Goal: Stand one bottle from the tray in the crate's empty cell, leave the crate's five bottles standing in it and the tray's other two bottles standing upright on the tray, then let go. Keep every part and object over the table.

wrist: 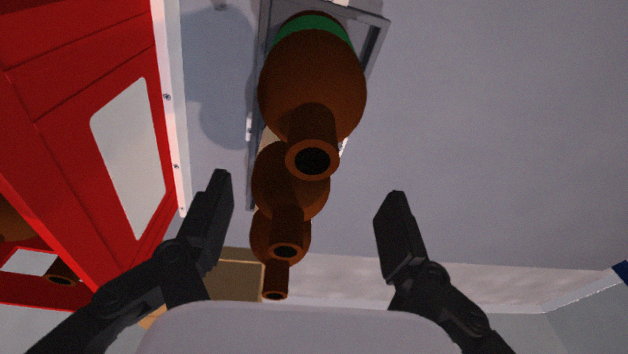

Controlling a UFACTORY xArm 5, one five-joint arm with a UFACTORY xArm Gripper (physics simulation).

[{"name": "my gripper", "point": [309, 196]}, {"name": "bottle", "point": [288, 201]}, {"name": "bottle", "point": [276, 278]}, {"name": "bottle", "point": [312, 92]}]
